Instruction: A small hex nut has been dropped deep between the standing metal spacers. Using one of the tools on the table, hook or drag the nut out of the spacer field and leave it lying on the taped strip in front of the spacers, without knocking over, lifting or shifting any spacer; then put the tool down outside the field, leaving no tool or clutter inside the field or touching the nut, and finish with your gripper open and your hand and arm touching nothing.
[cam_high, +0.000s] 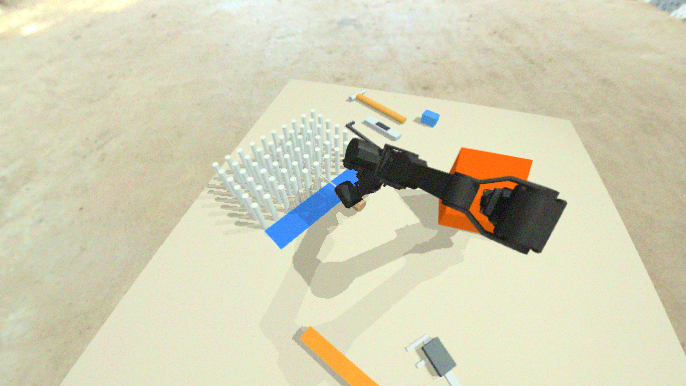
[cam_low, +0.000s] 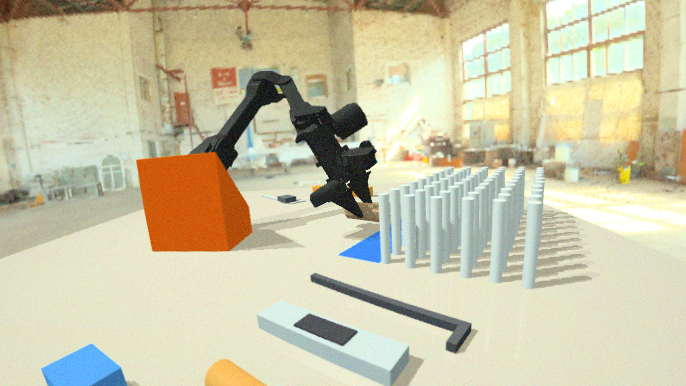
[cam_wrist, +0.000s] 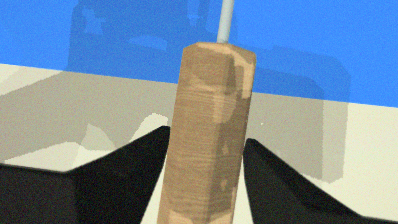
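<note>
My gripper tip is 8 cm short of the blue taped strip and 4 cm above it. From my gripper tip the other things lie so: blue cube 48 cm to the right, 24 cm behind, 2 cm below; orange bar 41 cm to the left, 7 cm behind, 2 cm below; grey block 39 cm to the right, 5 cm behind, 2 cm below.
</note>
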